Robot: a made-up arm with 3 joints. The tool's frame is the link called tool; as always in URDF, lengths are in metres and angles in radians. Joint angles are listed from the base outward.
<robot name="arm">
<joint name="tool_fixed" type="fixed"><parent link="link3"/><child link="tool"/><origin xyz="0.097 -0.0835 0.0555" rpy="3.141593 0 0"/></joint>
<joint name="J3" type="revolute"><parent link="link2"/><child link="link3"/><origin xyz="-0.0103 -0.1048 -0.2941" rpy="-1.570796 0 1.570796"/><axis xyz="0 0 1"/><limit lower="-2.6" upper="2.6"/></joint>
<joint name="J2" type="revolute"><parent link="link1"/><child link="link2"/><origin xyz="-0.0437 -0.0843 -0.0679" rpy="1.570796 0 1.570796"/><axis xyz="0 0 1"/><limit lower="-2.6" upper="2.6"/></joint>
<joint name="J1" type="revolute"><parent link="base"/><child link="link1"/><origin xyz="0 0 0.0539" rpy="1.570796 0 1.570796"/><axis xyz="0 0 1"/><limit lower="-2.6" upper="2.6"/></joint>
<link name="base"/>
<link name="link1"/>
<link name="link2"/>
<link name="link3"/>
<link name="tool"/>
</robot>
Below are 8 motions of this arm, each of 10 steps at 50 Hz.
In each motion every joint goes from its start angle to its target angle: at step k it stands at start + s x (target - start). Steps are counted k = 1, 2, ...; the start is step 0. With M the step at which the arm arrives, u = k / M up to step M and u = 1 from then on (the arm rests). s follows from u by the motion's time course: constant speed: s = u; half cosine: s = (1 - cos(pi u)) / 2; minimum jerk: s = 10 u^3 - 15 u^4 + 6 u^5.
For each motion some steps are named. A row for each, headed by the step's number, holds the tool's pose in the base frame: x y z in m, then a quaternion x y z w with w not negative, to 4 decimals.
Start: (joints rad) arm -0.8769 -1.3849 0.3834
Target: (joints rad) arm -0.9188 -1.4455 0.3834
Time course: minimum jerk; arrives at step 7
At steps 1, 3, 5, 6, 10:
1: -0.0002 -0.2512 0.2309 -0.2107 -0.6301 0.1339 0.7353
3: -0.0003 -0.2476 0.2354 -0.2118 -0.6356 0.1430 0.7285
5: -0.0005 -0.2422 0.2416 -0.2131 -0.6432 0.1560 0.7187
6: -0.0006 -0.2409 0.2431 -0.2134 -0.6450 0.1592 0.7163
10: -0.0006 -0.2406 0.2434 -0.2135 -0.6454 0.1598 0.7158

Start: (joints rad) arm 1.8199 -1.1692 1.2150
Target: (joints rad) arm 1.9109 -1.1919 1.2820
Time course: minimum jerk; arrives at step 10
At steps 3, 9, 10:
3: -0.0047 0.2047 -0.3060 0.7345 0.1053 -0.6507 0.1614
9: -0.0057 0.2354 -0.2946 0.7354 0.1440 -0.6530 0.1094
10: -0.0057 0.2357 -0.2944 0.7354 0.1444 -0.6530 0.1088

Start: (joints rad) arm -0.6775 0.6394 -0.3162
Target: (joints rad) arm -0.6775 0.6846 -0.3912
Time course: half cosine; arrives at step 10
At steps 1, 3, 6, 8, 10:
1: -0.1383 -0.2492 0.1082 -0.2644 0.3431 0.0385 0.9005
3: -0.1397 -0.2475 0.1088 -0.2610 0.3485 0.0431 0.8992
6: -0.1432 -0.2435 0.1104 -0.2524 0.3615 0.0545 0.8959
8: -0.1452 -0.2413 0.1114 -0.2475 0.3687 0.0609 0.8940
10: -0.1459 -0.2404 0.1118 -0.2455 0.3714 0.0633 0.8932

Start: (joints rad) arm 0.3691 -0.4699 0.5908
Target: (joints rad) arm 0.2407 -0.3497 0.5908
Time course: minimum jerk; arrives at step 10
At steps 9, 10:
9: -0.0244 -0.2800 -0.1577 0.1640 -0.1311 -0.3047 0.9290
10: -0.0244 -0.2802 -0.1575 0.1634 -0.1308 -0.3046 0.9292

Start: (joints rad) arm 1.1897 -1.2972 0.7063
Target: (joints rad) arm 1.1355 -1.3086 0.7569
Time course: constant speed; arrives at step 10
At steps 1, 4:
1: 0.0017 -0.0536 -0.2891 0.5914 -0.3154 -0.5465 0.5021
4: 0.0017 -0.0601 -0.2899 0.5896 -0.3166 -0.5481 0.5017

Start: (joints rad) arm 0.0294 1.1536 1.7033
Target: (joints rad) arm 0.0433 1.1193 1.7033
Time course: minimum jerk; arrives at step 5
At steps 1, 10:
1: -0.1422 -0.4424 -0.0388 -0.4013 0.3682 -0.6256 0.5586
10: -0.1423 -0.4410 -0.0469 -0.3872 0.3634 -0.6299 0.5668

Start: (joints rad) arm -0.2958 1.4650 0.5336
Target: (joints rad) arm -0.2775 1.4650 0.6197
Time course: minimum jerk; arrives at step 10
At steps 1, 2, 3, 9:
1: -0.1311 -0.3344 0.0383 -0.2802 0.6091 -0.2891 0.6833
2: -0.1311 -0.3349 0.0381 -0.2812 0.6086 -0.2903 0.6828
3: -0.1311 -0.3360 0.0376 -0.2833 0.6076 -0.2928 0.6818
9: -0.1309 -0.3448 0.0339 -0.2997 0.5995 -0.3124 0.6732

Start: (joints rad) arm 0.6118 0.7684 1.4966
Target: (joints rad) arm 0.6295 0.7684 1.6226
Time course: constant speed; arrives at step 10
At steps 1, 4, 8, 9, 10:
1: -0.1248 -0.2816 -0.2922 -0.0408 0.4521 -0.5229 0.7214
4: -0.1273 -0.2838 -0.2936 -0.0474 0.4527 -0.5353 0.7116
8: -0.1308 -0.2868 -0.2953 -0.0564 0.4533 -0.5514 0.6980
9: -0.1317 -0.2875 -0.2957 -0.0586 0.4534 -0.5554 0.6946
10: -0.1326 -0.2882 -0.2961 -0.0608 0.4535 -0.5594 0.6911

